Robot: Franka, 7 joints.
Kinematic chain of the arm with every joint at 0, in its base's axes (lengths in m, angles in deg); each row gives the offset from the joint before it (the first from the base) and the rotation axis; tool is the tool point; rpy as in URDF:
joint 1: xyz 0 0 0.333 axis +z
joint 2: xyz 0 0 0 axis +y
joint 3: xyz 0 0 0.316 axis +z
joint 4: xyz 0.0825 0 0 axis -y
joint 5: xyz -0.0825 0 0.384 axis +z
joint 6: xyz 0 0 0 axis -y
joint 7: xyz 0.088 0 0 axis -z
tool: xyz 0 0 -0.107 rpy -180 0 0
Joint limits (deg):
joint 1: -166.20..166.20
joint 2: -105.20..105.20
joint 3: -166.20..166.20
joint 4: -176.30..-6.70
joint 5: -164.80..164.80
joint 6: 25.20..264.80
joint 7: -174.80..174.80
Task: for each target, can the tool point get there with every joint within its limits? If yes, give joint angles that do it. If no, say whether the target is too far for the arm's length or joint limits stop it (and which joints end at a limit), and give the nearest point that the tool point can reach.
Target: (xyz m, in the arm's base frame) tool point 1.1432 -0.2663 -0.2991
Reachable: no: too far | nearest point 0.7356 -0.1714 -0.0738 | short by 0.475 m
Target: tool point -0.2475 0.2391 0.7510
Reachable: yes | joints 47.48 -82.10 42.48 -132.15 46.56 155.98 -118.35
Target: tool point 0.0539 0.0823 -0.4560
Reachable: no: joint limits stop it (at a limit: joint 2) | nearest point 0.0728 0.1112 -0.3390 | short by 0.122 m
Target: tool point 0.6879 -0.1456 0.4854
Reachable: yes | joints 30.42 79.18 -112.20 -69.88 -91.12 211.33 -40.81
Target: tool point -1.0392 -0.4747 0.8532
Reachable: no: too far | nearest point -0.7102 -0.3244 0.6885 | short by 0.397 m
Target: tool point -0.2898 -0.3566 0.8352
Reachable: yes | joints 5.70 -73.45 -55.18 -84.19 -84.45 215.84 -124.01
